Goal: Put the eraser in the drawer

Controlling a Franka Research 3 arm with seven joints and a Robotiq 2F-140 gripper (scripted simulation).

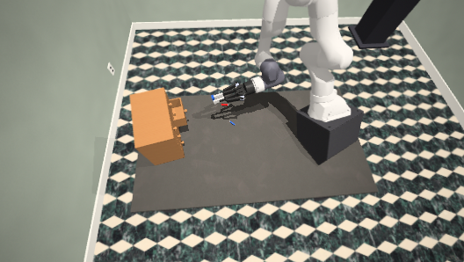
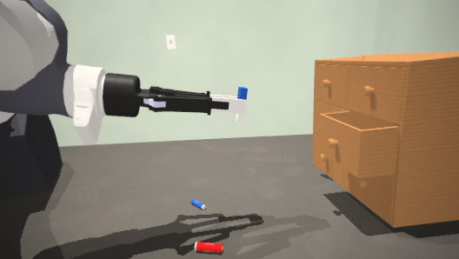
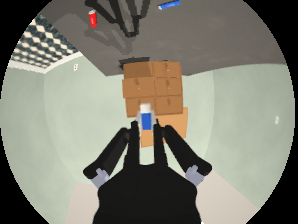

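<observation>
Now: the eraser 3 cm ahead of my hand, 1 cm to the left of it and 1 cm below it. Round my hand: small blue cylinder 24 cm below, 8 cm behind, 4 cm to the left; then red cylinder 24 cm below, 11 cm to the right, 5 cm behind.
</observation>
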